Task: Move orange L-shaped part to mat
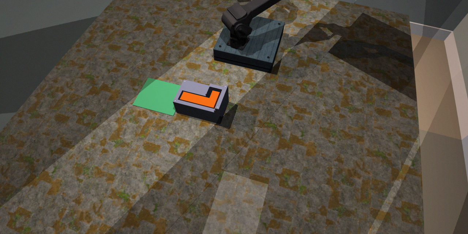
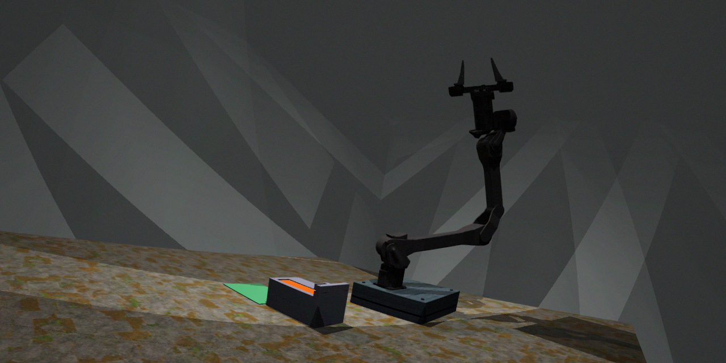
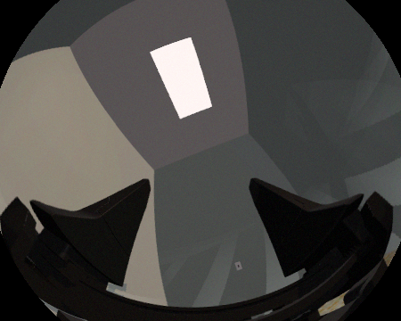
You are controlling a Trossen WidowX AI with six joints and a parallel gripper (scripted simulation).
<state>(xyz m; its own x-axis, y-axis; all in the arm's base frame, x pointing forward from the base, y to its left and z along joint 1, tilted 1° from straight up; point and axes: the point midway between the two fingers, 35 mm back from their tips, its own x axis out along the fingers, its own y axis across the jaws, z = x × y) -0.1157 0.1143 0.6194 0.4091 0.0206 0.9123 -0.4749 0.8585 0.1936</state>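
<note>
Right now the orange L-shaped part is 350 mm ahead of my gripper tip, 110 mm to the right of it and 660 mm below it. Round my gripper tip: green mat: 380 mm ahead, 270 mm to the right, 720 mm below.
</note>
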